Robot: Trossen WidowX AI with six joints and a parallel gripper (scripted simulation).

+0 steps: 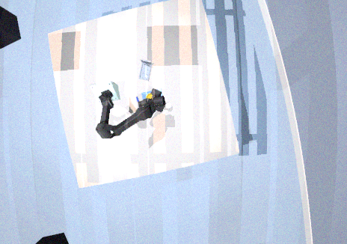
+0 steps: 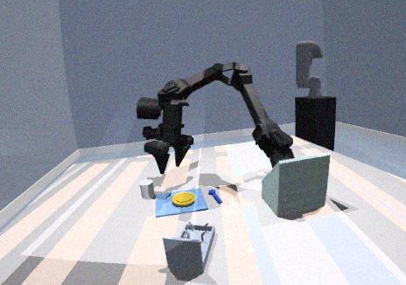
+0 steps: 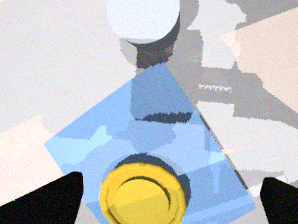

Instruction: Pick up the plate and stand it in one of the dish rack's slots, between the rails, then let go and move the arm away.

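My gripper tip is now 8 cm above the yellow plate, 6 cm to the right of it and 2 cm past it. Also, from my gripper tip: grey dish rack 26 cm to the left, 7 cm below; blue spoon 12 cm behind, 9 cm below, 5 cm to the left; blue mat 9 cm below, 4 cm to the left, 1 cm behind.
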